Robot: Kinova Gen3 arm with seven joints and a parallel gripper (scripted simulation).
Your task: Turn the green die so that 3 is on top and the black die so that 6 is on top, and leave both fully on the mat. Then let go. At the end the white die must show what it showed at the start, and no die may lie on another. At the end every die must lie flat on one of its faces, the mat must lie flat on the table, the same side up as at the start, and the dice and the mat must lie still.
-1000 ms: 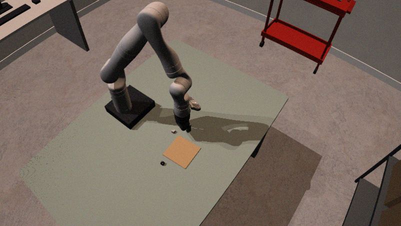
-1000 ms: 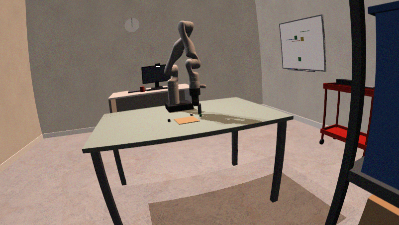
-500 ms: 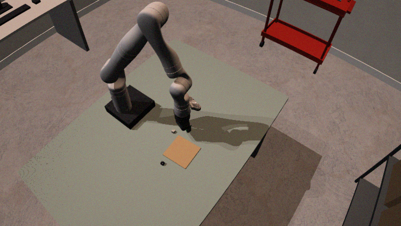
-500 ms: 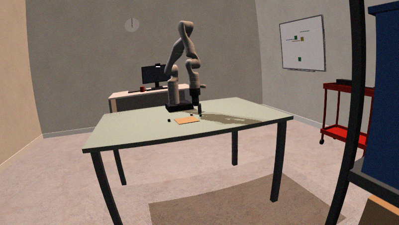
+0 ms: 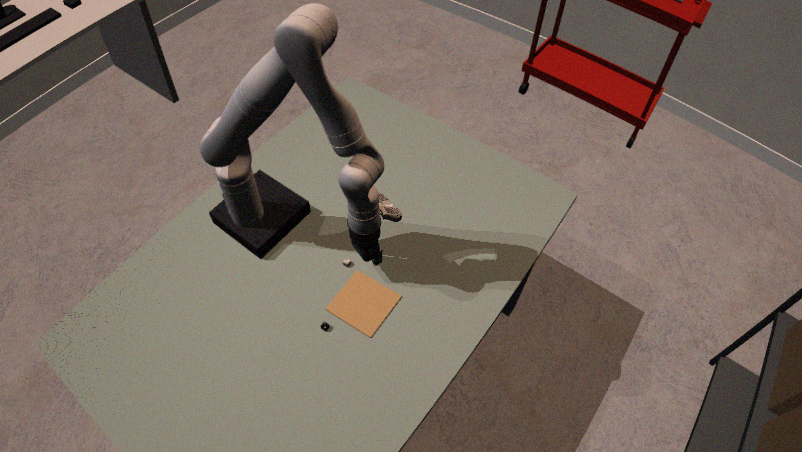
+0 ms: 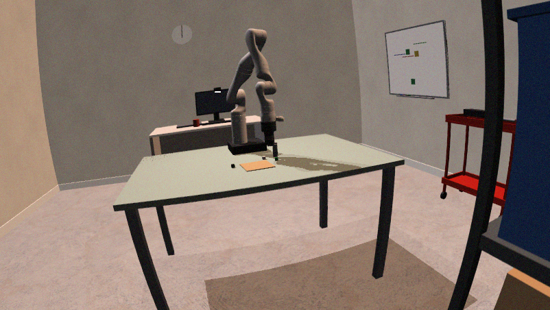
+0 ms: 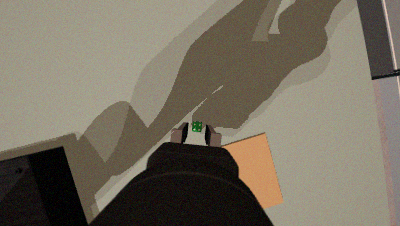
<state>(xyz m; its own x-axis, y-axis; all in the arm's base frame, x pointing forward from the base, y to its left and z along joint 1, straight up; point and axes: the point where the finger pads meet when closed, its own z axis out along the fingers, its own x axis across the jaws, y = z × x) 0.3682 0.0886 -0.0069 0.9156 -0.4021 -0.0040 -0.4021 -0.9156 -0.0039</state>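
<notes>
My gripper is now 30 mm above the green die. From my hand the other things lie so: white die (60 mm behind, 40 mm to the right, 30 mm below); black die (230 mm to the right, 30 mm below); orange mat (40 mm ahead, 120 mm to the right, 40 mm below).
</notes>
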